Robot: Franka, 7 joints.
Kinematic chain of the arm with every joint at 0, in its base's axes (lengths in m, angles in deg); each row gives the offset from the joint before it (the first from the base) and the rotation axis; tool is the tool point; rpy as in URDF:
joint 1: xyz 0 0 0.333 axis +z
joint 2: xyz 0 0 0 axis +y
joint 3: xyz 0 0 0.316 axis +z
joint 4: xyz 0.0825 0 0 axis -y
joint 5: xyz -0.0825 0 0.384 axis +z
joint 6: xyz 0 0 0 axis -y
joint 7: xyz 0.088 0 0 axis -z
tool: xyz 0 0 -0.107 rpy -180 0 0
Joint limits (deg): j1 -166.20..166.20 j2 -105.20..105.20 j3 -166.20..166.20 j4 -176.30..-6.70 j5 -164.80..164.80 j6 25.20..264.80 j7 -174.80..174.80
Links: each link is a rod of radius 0.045 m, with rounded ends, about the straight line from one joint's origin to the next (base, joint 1, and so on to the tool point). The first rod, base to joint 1, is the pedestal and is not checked.
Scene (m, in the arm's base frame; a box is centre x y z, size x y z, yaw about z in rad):
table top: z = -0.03
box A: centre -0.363 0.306 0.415 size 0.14 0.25 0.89 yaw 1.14
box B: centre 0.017 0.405 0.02 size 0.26 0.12 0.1 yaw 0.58
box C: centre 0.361 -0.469 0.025 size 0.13 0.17 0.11 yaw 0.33
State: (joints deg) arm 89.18 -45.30 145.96 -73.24 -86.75 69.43 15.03
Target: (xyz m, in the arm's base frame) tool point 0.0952 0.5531 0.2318
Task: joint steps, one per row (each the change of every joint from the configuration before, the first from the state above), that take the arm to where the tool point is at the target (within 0.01 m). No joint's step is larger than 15 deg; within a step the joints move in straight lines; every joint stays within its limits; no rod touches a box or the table.
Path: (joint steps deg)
1: -7.61 6.40 -14.03 5.74 7.27 1.32 -9.26
2: -7.62 6.40 -14.02 5.74 7.28 1.33 -9.27
3: -7.61 6.40 -14.03 5.75 7.27 1.32 -9.26
4: -7.61 6.41 -14.02 5.74 7.28 1.33 -9.26
5: -7.61 6.40 -14.03 5.74 7.27 1.32 -9.27
6: -7.62 6.40 -14.03 5.74 7.28 1.33 -9.26
7: -7.61 6.40 -14.02 5.75 7.27 1.32 -9.26
8: 0.90 7.04 1.33 -13.08 -7.61 -0.91 10.80
9: 0.90 7.04 1.33 -13.07 -7.62 -0.91 10.81
10: 0.89 7.03 1.33 -13.07 -7.61 -0.91 10.81
11: 0.90 7.04 1.33 -13.08 -7.62 -0.91 10.81
12: 0.90 7.04 1.34 -13.07 -7.61 -0.91 10.80
13: 0.90 7.04 1.33 -13.07 -7.62 -0.91 10.81

